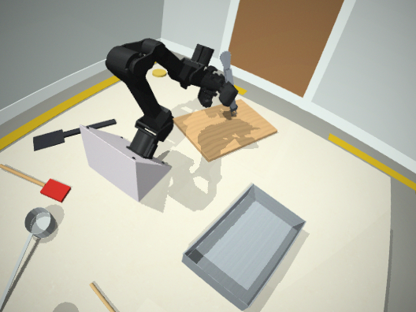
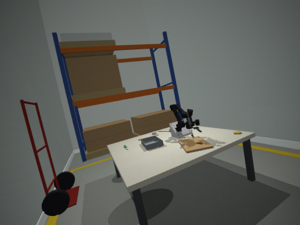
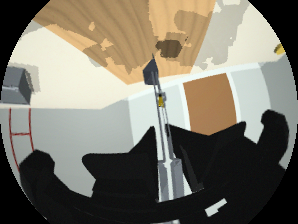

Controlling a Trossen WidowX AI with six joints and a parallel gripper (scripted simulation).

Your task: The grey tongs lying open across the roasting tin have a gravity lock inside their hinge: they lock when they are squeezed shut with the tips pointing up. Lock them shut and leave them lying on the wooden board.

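The wooden board lies 160 mm below my gripper tip. Also, from my gripper tip: roasting tin (270 mm ahead, 420 mm to the right, 140 mm below); then yellow disc (460 mm behind, 160 mm to the left, 160 mm below); then black spatula (440 mm behind, 410 mm to the right, 160 mm below).
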